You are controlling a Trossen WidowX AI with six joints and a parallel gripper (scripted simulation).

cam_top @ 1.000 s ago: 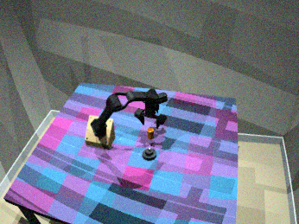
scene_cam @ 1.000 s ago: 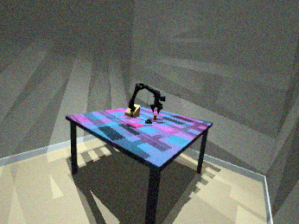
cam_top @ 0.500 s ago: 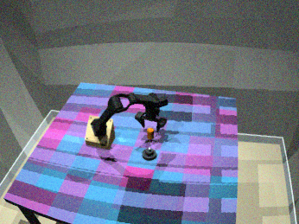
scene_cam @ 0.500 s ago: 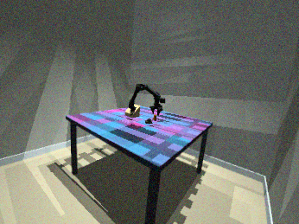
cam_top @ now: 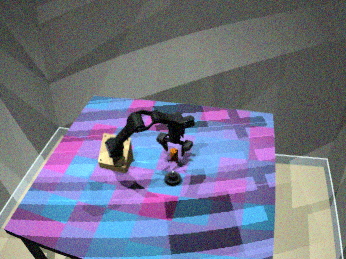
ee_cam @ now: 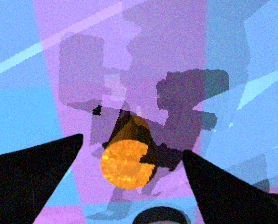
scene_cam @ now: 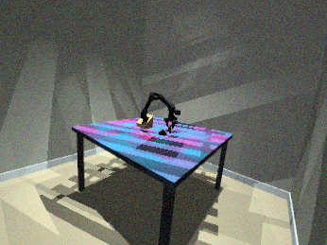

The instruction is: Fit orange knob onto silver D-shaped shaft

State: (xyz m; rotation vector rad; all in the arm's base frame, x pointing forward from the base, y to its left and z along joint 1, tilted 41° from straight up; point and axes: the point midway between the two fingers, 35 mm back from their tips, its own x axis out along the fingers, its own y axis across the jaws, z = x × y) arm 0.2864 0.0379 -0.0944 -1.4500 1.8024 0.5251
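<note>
Now: the orange knob 10 mm above my gripper tip. From my gripper tip the other things lie so: round pedestal (20 mm ahead, 160 mm to the right, 10 mm below).
</note>
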